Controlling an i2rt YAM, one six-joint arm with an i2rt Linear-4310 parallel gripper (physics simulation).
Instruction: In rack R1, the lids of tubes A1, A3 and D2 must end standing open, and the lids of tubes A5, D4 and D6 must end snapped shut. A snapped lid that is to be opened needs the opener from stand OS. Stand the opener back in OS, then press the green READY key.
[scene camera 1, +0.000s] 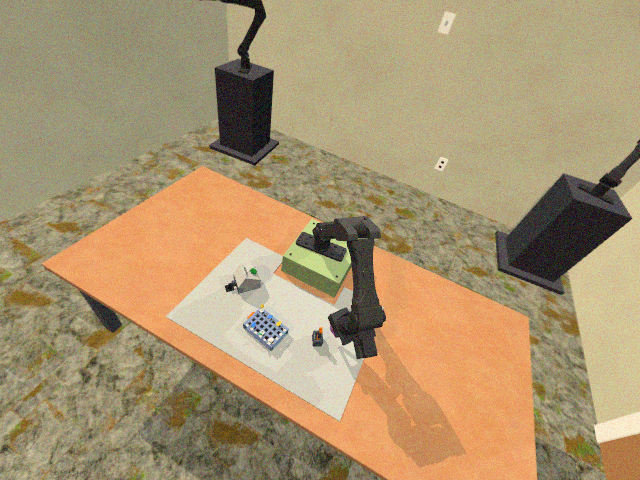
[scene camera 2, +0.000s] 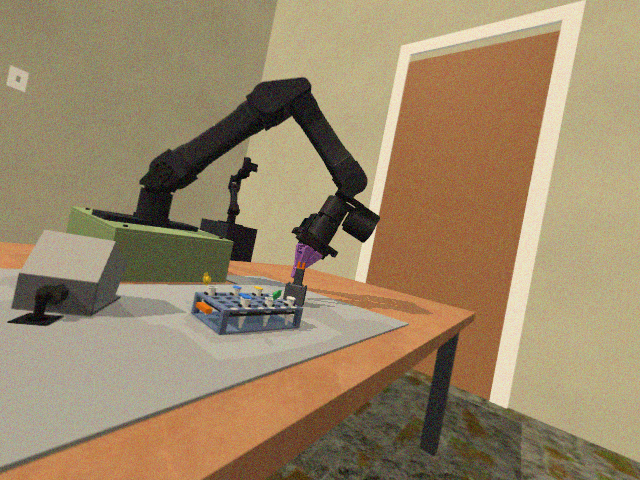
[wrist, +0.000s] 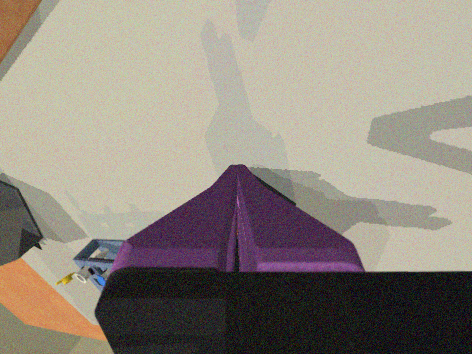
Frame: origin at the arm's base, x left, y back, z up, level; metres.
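Seen in the pictures: gripper, fingertip midpoint: (scene camera 1: 332, 329) (scene camera 2: 292, 277) (wrist: 237, 177); arm's base, link origin: (scene camera 1: 321, 247) (scene camera 2: 150, 223).
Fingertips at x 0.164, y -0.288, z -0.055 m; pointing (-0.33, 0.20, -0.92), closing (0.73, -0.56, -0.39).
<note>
Offsets run from my fingertips to a thing's top centre. "pt": to the spot under its first point. Level surfaces: height alone.
The blue rack R1 {dx -0.213, dy -0.082, dz +0.013 m} (scene camera 1: 267, 345) (scene camera 2: 222, 325) (wrist: 107, 243) holds several tubes. A yellow lid {dx -0.251, dy -0.033, dz +0.009 m} (scene camera 1: 262, 306) (scene camera 2: 206, 277) (wrist: 65, 279) stands up at one corner, and a green lid {dx -0.208, dy -0.124, dz +0.009 m} (scene camera 2: 276, 294) is raised near the other end. Blue lids (scene camera 2: 236, 287) (scene camera 2: 245, 297) and another yellow lid {dx -0.174, dy -0.060, dz -0.003 m} (scene camera 2: 258, 288) lie low; slot names are unreadable. The dark opener with orange tips {dx -0.033, dy -0.038, dz +0.040 m} (scene camera 1: 320, 330) (scene camera 2: 300, 269) stands upright in stand OS {dx -0.034, dy -0.038, dz -0.005 m} (scene camera 1: 317, 340) (scene camera 2: 295, 294). My gripper (scene camera 2: 293, 275) (wrist: 237, 177) is shut with nothing visible between its purple fingers, close beside the opener. The green READY key {dx -0.363, dy +0.058, dz +0.039 m} (scene camera 1: 253, 270) shows in scene camera 1.
The grey console {pt dx -0.342, dy +0.030, dz +0.004 m} (scene camera 1: 248, 283) (scene camera 2: 67, 268) stands on the pale mat {dz -0.045 m} (scene camera 1: 206, 304) (scene camera 2: 129, 372), with a small black fixture {pt dx -0.406, dy +0.010, dz -0.034 m} (scene camera 1: 230, 286) (scene camera 2: 43, 304) beside it. The green arm base (scene camera 1: 310, 276) (scene camera 2: 170, 255) is behind the mat. Several shadows cross the mat in the wrist view.
</note>
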